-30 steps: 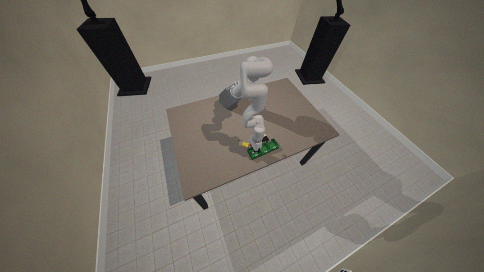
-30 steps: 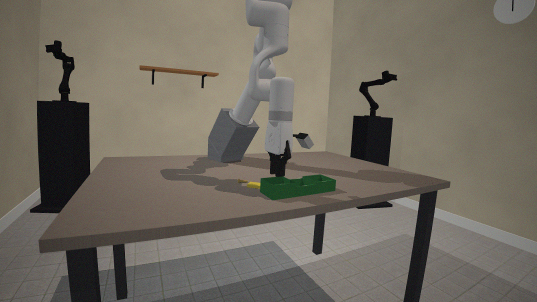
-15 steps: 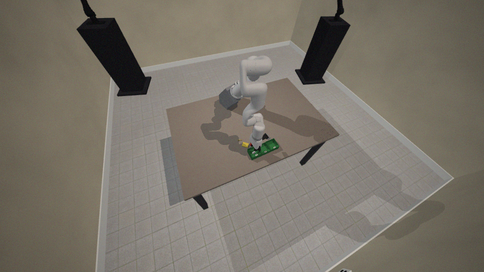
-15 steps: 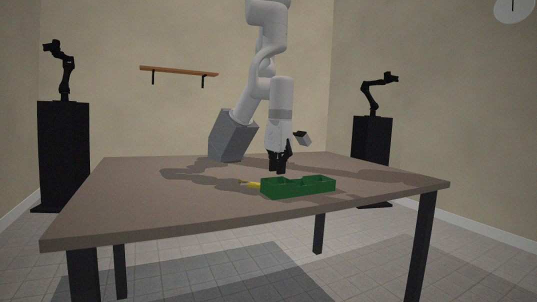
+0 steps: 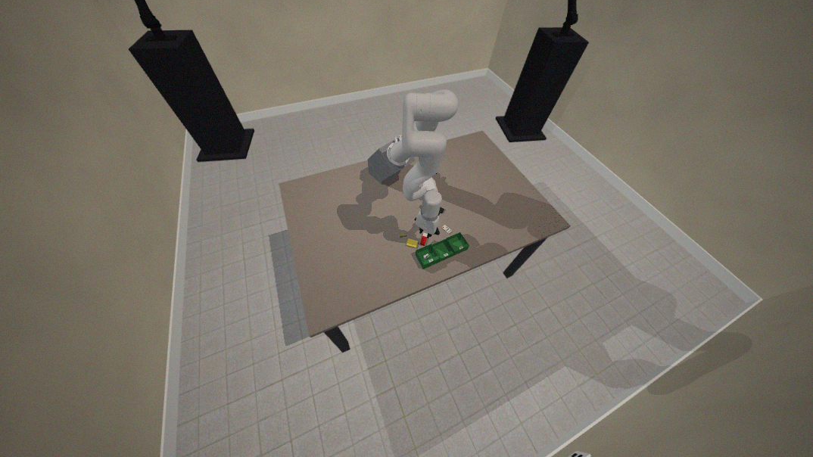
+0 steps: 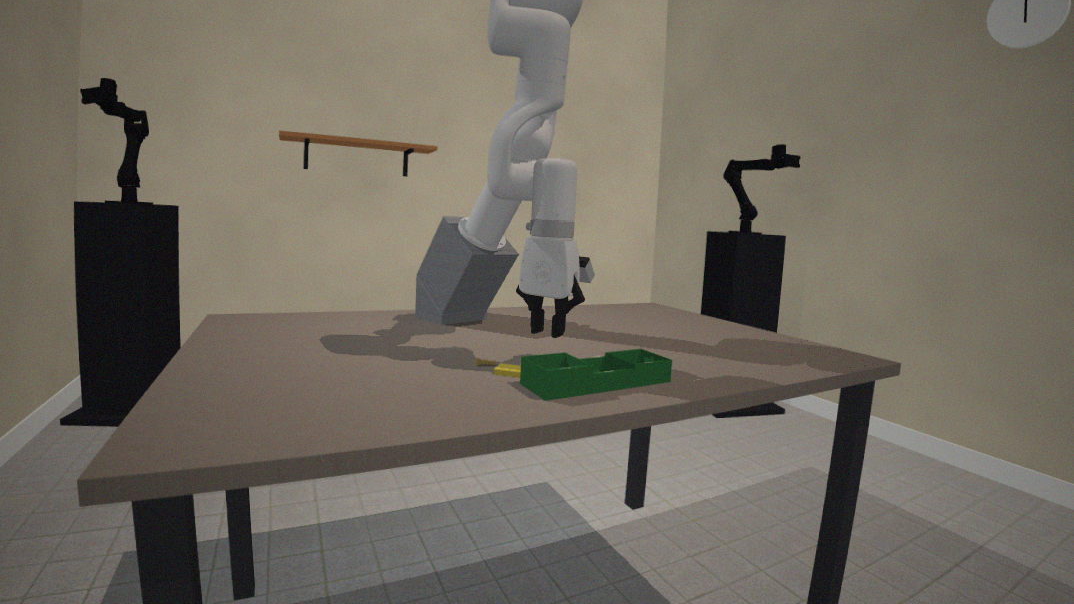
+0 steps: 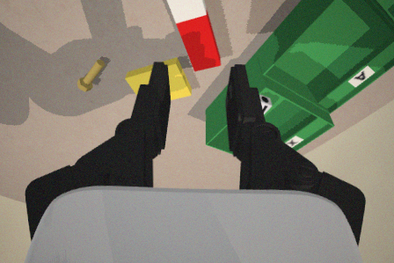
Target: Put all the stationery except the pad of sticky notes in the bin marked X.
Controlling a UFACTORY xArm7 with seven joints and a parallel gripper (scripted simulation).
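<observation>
Right now my hand is 1 cm past the red eraser and 8 cm above it. The rest, counted from my hand: green bin row: 7 cm ahead, 7 cm to the left, 6 cm below; grey pencil sharpener: 9 cm ahead, 1 cm to the right, 7 cm below; yellow sticky-note pad: 1 cm ahead, 6 cm to the right, 8 cm below.
</observation>
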